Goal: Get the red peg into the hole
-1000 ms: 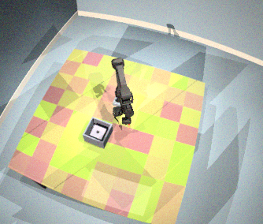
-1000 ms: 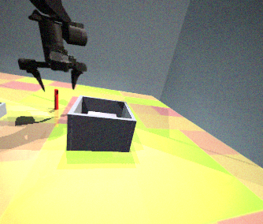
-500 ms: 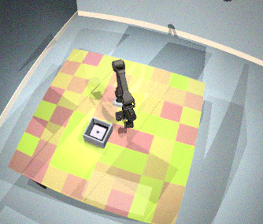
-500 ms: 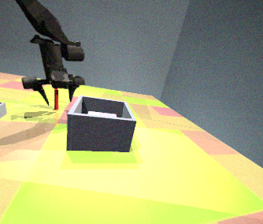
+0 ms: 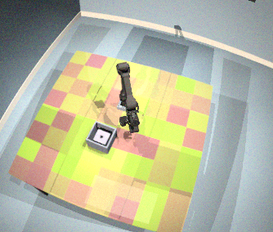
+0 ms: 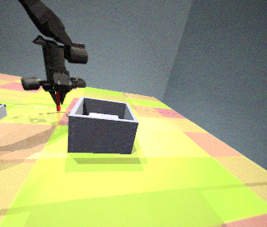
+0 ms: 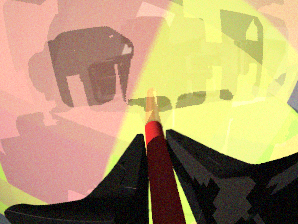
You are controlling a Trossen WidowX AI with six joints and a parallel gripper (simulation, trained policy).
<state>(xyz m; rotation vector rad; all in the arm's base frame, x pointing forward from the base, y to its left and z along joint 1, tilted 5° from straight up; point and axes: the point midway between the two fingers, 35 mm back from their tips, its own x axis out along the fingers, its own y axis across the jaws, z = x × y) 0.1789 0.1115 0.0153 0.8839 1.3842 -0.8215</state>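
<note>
The dark box lies 17 cm to the right of my gripper tip and 16 cm ahead of it. Also, from my gripper tip: red peg 2 cm above, 1 cm to the left, 1 cm behind.
</note>
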